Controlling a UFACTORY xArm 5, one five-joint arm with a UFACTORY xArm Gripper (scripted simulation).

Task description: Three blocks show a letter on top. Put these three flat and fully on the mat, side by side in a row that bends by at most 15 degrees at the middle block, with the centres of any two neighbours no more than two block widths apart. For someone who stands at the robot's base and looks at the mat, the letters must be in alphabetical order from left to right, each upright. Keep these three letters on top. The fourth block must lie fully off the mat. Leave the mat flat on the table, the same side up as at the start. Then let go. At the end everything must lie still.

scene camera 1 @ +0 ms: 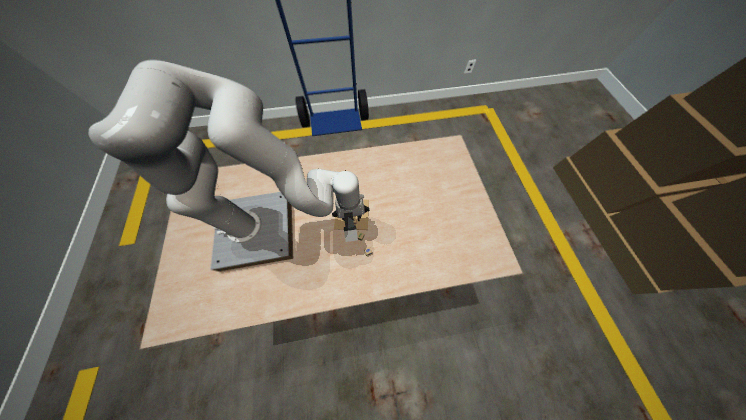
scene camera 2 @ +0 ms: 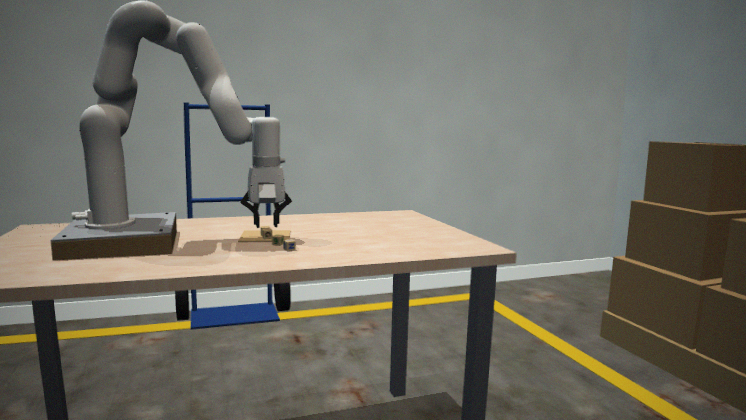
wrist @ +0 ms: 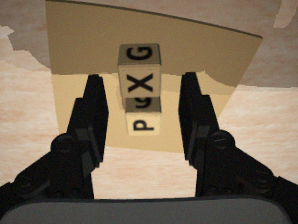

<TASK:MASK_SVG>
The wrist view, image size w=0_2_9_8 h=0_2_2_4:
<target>gripper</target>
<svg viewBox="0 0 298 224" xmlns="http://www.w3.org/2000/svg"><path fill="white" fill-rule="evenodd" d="M298 185L281 176L274 176L267 166L236 147L233 135L219 128L210 95L203 95L202 97L196 72L186 72L181 78L178 115L185 161L189 161L189 166L193 166L197 170L195 197L94 199L91 172L95 168L99 168L100 162L103 162L109 110L103 77L99 77L99 74L88 75L83 97L75 99L66 133L56 136L51 142L50 151L21 171L16 176L14 182L8 182L0 186L0 224L298 224Z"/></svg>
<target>block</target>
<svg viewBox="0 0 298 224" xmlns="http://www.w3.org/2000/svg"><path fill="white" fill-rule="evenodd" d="M158 43L120 45L117 71L122 98L161 96L162 63Z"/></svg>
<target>tan mat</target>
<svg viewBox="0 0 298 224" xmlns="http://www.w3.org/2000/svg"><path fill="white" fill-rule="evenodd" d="M59 135L67 131L74 101L76 98L83 97L88 75L99 74L99 77L103 77L109 109L106 147L184 153L178 117L182 75L185 75L186 72L197 73L202 95L210 95L218 119L251 63L263 38L256 34L162 13L89 2L45 0L49 58ZM121 44L158 43L160 46L162 63L160 96L162 119L161 134L158 136L127 135L125 120L126 98L121 97L117 71Z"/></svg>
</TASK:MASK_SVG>
